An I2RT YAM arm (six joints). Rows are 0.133 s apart.
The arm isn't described. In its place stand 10 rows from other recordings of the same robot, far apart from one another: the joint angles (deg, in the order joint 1, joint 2, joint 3, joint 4, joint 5, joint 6), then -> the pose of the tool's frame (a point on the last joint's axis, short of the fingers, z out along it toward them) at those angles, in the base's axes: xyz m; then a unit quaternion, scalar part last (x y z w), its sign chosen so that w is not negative.
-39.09 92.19 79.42 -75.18 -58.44 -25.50 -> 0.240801 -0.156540 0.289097 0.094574 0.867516 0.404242 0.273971
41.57 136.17 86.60 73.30 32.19 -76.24 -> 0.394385 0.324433 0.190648 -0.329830 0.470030 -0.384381 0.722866
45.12 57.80 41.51 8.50 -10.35 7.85 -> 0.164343 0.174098 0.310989 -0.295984 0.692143 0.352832 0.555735
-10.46 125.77 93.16 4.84 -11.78 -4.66 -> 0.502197 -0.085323 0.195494 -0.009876 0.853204 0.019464 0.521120
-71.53 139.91 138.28 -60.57 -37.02 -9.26 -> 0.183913 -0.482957 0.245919 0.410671 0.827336 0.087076 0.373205
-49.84 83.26 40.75 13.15 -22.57 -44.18 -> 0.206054 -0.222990 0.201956 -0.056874 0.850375 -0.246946 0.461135
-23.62 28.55 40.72 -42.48 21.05 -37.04 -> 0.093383 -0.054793 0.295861 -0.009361 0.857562 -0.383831 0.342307
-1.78 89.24 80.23 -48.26 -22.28 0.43 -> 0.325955 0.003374 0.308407 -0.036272 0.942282 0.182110 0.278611
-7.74 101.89 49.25 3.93 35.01 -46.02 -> 0.332987 -0.065870 0.136001 -0.192425 0.877885 -0.403088 0.172659
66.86 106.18 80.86 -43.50 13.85 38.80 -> 0.157134 0.346000 0.215270 -0.215065 0.952059 0.073770 0.204666
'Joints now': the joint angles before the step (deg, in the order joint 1, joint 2, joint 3, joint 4, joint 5, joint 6). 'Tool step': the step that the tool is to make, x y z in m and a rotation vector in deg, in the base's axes. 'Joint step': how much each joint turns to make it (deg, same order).
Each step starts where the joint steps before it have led.
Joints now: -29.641, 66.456, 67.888, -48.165, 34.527, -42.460
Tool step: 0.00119, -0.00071, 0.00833, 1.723, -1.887, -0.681
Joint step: -0.193, 0.960, 2.771, -2.377, -1.447, 2.425
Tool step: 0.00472, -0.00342, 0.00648, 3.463, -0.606, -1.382
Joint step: -0.383, 2.709, 4.155, -4.495, -1.828, 3.456
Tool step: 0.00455, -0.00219, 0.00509, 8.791, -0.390, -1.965
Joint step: -0.618, 4.092, 6.122, -9.245, -5.495, 6.441
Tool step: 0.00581, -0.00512, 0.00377, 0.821, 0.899, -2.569
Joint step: -0.195, 2.765, 3.380, -2.871, 1.027, 2.403
